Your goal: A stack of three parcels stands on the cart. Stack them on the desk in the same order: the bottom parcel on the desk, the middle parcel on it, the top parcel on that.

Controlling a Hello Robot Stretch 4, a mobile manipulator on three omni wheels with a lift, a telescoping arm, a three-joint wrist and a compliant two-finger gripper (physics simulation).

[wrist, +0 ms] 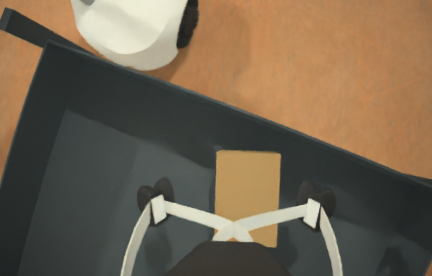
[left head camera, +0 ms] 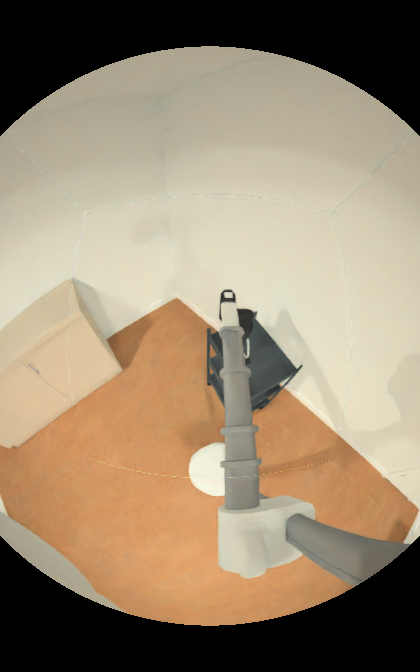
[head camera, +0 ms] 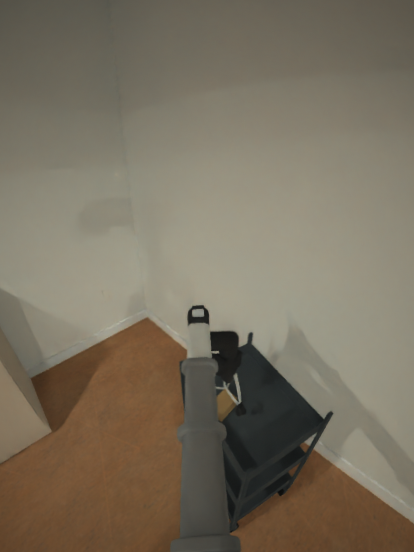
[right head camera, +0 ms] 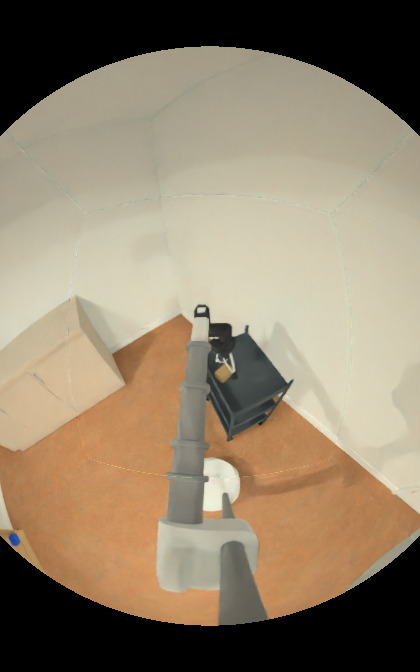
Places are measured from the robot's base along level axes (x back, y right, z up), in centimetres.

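Pixels of known places: gripper, fingertip midpoint: point(wrist: 235, 195) point(head camera: 224, 403).
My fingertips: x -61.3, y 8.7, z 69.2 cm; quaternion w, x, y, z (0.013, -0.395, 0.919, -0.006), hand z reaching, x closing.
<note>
Behind a point stands the place of what it marks.
A tan parcel point(head camera: 225, 408) @(x -59.5, y 8.7, z 68.5 cm) point(right head camera: 222, 374) point(wrist: 248, 175) @(x -60.8, y 6.5, z 68.5 cm) lies flat on the top of the dark cart point(head camera: 285, 410) @(x -60.0, y 31.8, z 63.5 cm) point(left head camera: 272, 357) point(right head camera: 260, 372) point(wrist: 95, 165) @(x -48.2, y 20.0, z 63.5 cm), near one long edge. Other parcels cannot be made out on the cart. My gripper point(right head camera: 225, 365) point(wrist: 235, 195) @(x -61.3, y 8.7, z 69.2 cm) is open above the parcel, with one fingertip to each side of it and nothing held. In the wrist view the finger links cross in front of the parcel's near part, and the gripper body hides its lower edge. The arm hides part of the cart in the head view.
Walls meet in a corner behind the cart. A beige cabinet point(head camera: 15, 410) @(x -77.5, y -94.9, z 35.8 cm) point(left head camera: 45, 365) point(right head camera: 60, 385) stands at the left. My white base point(left head camera: 206, 470) point(right head camera: 222, 482) point(wrist: 130, 30) @(x -11.0, y 7.0, z 18.7 cm) is near the cart. A wooden surface point(right head camera: 29, 552) with a blue object point(right head camera: 14, 539) shows at the lower left, perhaps the desk.
</note>
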